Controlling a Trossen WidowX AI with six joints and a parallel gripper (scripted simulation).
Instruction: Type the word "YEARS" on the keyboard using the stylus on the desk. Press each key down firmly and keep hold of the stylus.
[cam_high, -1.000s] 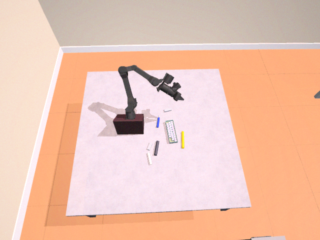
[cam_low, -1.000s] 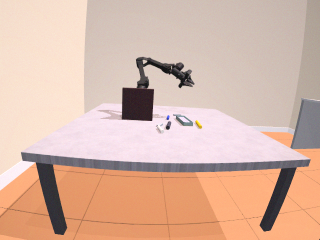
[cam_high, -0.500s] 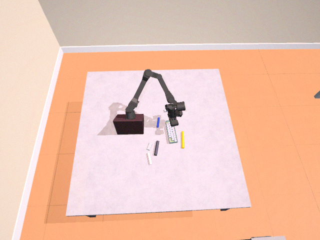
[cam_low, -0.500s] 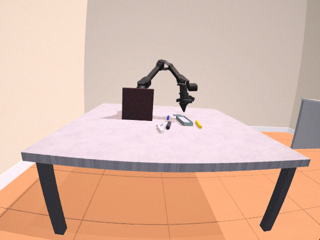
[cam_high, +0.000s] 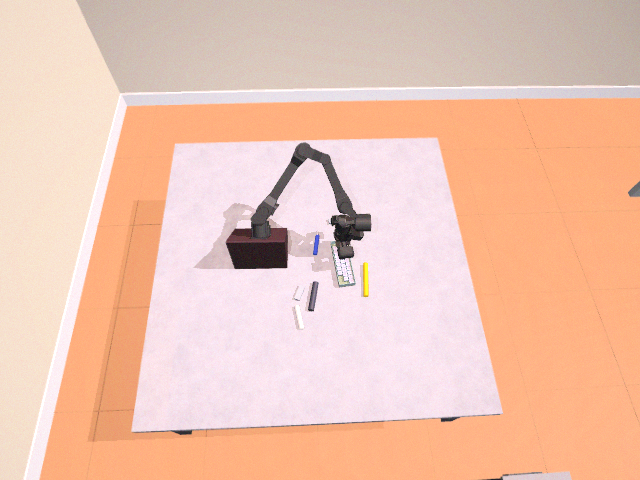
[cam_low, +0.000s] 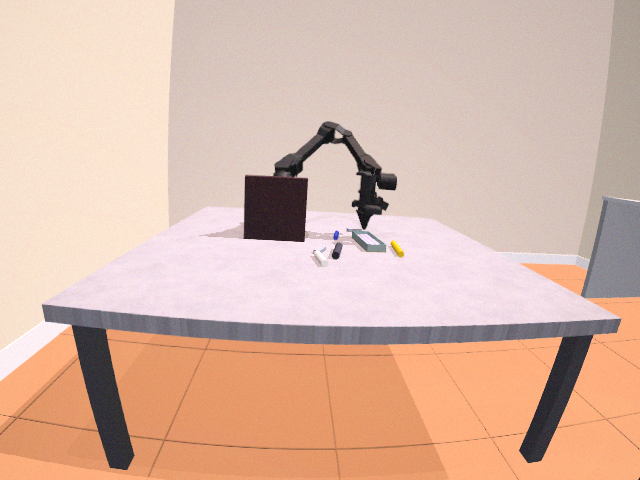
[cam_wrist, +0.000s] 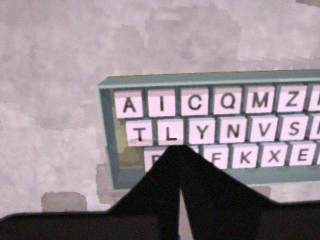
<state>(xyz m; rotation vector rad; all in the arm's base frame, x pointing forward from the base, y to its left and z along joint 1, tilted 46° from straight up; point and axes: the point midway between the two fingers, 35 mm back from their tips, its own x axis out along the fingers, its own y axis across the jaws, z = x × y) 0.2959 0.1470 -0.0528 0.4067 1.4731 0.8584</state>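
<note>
My gripper tip is now 100 mm past the stylus, 50 mm to the right of it and 30 mm above it. Round my gripper tip: black cylinder (220 mm to the right, 90 mm behind, 30 mm below); stylus tip (100 mm behind, 80 mm to the left, 30 mm below); yellow cylinder (120 mm to the right, 110 mm ahead, 30 mm below).
</note>
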